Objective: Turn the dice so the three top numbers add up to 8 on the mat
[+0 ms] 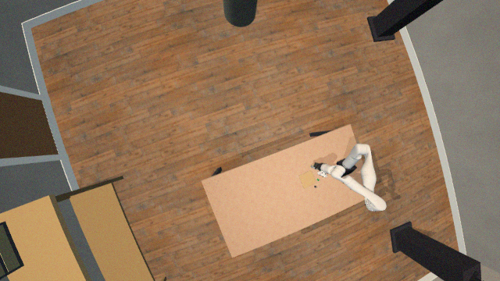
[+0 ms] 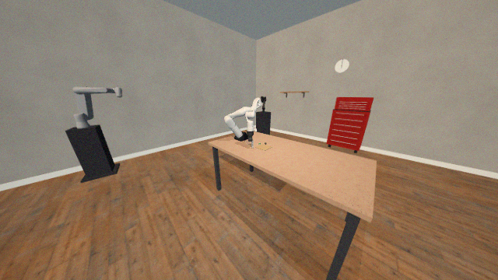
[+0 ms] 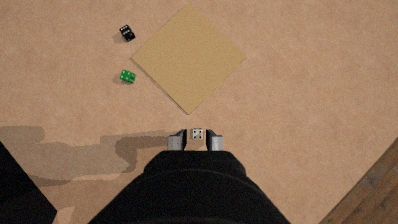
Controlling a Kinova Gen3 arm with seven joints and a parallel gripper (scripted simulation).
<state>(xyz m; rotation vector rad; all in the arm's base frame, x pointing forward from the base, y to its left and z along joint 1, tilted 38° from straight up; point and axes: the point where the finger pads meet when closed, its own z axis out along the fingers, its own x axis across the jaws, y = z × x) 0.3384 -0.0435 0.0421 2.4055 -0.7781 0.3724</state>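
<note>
The white die is 40 mm below my hand. Round my hand: black die 210 mm to the left, 40 mm below, 10 mm ahead; green die 140 mm to the left, 40 mm below, 30 mm behind; tan mat 110 mm to the left, 70 mm ahead, 40 mm below.
</note>
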